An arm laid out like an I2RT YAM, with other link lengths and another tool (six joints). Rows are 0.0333 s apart.
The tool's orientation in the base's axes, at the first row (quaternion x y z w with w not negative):
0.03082 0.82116 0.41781 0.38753
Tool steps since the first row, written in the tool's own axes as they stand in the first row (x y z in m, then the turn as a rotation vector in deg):
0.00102 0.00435 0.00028 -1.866 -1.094 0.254
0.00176 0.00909 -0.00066 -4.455 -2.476 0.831
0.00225 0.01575 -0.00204 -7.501 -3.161 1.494
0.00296 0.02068 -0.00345 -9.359 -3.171 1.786
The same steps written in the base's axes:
-0.00171 0.00339 0.00237 1.769 -1.240 0.274
-0.00415 0.00612 0.00561 4.335 -2.725 0.671
-0.00722 0.00971 0.01052 7.087 -3.871 1.813
-0.01000 0.01224 0.01409 8.579 -4.379 2.838

